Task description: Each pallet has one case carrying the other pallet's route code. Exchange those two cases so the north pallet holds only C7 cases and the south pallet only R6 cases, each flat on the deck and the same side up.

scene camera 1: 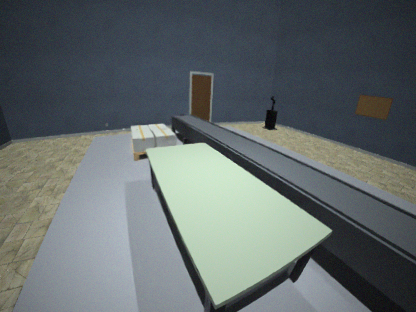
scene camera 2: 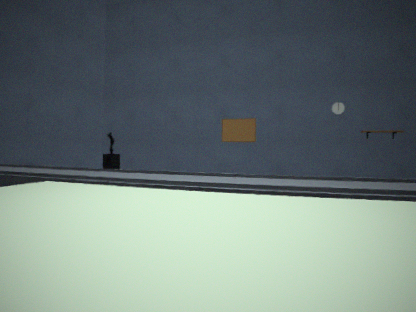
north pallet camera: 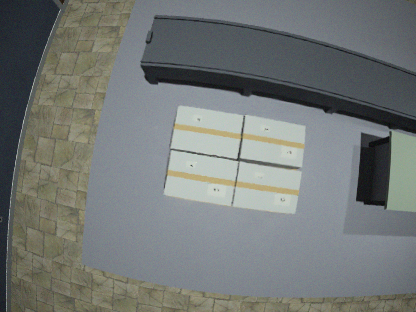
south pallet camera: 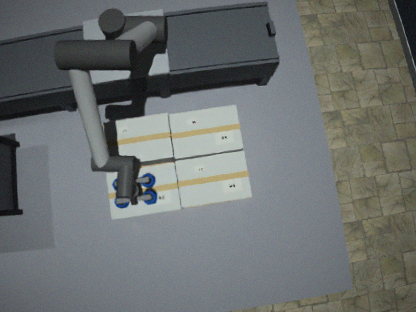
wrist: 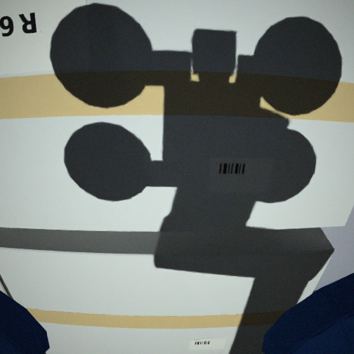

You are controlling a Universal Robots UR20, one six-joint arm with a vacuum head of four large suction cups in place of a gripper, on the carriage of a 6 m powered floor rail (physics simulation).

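My suction gripper, with blue cups, is open and empty. It hangs above the near-left case of the south group and hides part of its top. The other south cases lie flat beside it. In the wrist view, a white case reads R6, upside down in that view, and carries the head's shadow. Four white taped cases lie flat in the north group; their codes are too small to read surely. The north pallet shows at its edge.
A pale green table stands between the pallets. The long dark rail runs behind them. The arm reaches from the white carriage over the south group's left side.
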